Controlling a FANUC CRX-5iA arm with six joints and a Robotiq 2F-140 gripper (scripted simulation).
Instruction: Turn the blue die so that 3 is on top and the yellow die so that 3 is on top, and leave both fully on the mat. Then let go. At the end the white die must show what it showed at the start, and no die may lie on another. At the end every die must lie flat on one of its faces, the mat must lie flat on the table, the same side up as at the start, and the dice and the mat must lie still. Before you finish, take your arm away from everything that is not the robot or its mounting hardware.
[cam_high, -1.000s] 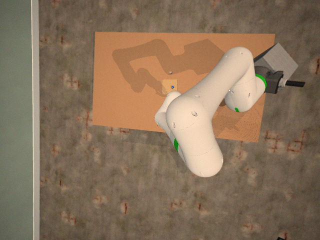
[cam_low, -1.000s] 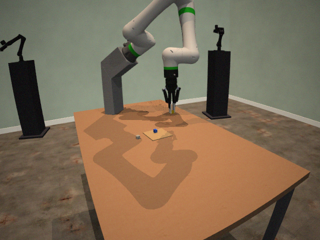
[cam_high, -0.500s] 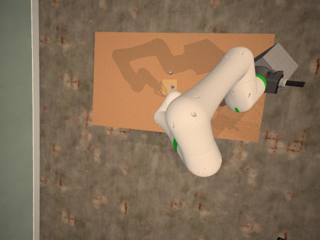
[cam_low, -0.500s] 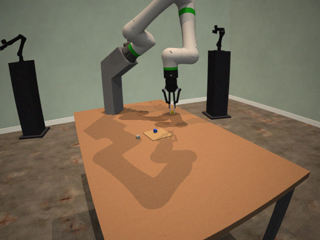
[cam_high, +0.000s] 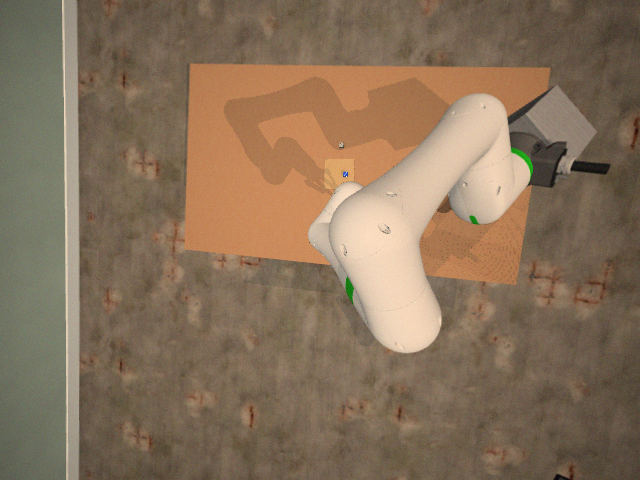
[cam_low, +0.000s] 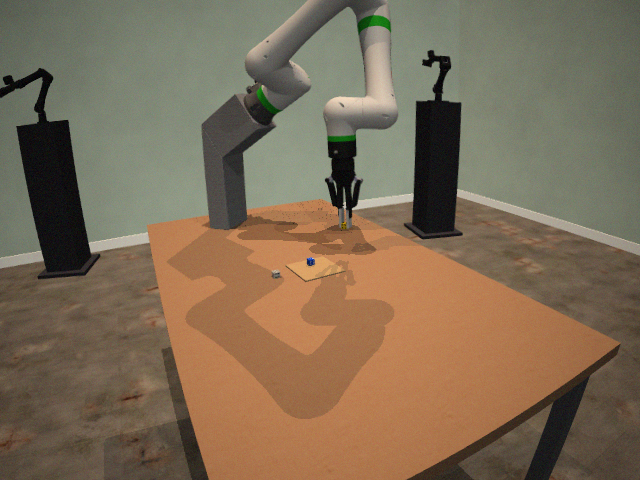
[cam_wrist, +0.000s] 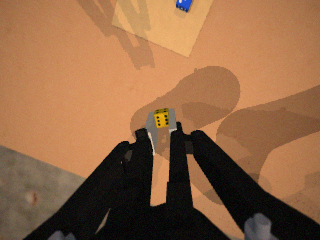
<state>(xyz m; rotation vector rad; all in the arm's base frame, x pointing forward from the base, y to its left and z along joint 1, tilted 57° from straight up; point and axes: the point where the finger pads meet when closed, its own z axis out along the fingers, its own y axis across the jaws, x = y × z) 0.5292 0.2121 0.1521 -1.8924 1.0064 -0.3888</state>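
Right now my hand is 30 mm above the yellow die. Also, from my hand: blue die: 140 mm to the right, 110 mm below, 80 mm ahead; then white die: 260 mm to the right, 140 mm ahead, 120 mm below; then tan mat: 130 mm to the right, 130 mm below, 110 mm ahead.
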